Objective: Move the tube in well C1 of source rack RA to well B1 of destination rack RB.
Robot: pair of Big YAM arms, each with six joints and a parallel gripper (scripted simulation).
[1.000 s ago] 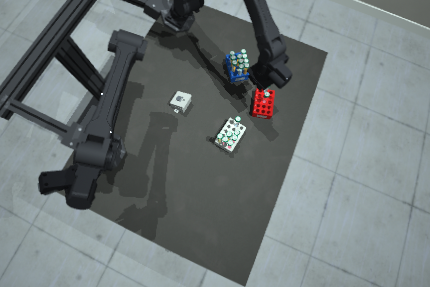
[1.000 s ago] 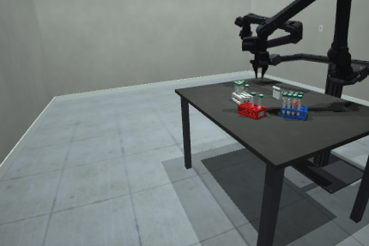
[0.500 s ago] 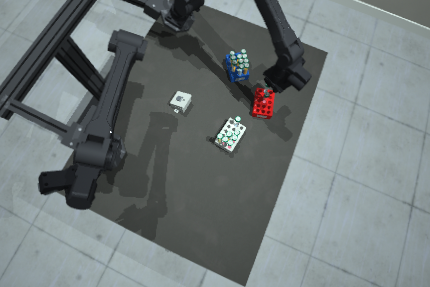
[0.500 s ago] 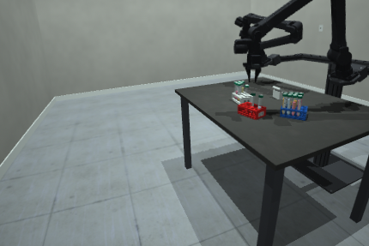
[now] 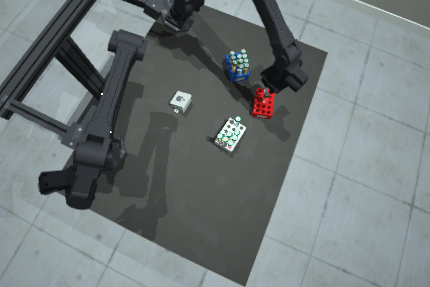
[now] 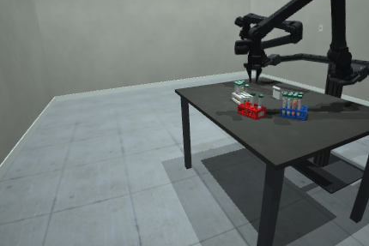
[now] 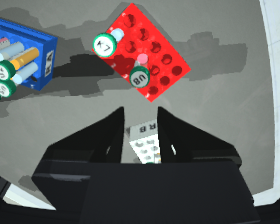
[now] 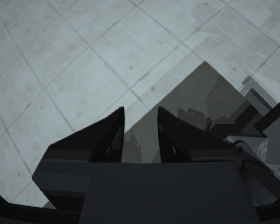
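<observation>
Right now my left hand is 120 mm above the tube. From my left hand the other things lie so: white rack RB 80 mm behind, 200 mm to the right, 160 mm below; then red rack 160 mm below; then white button box 360 mm behind, 140 mm to the right, 140 mm below.
</observation>
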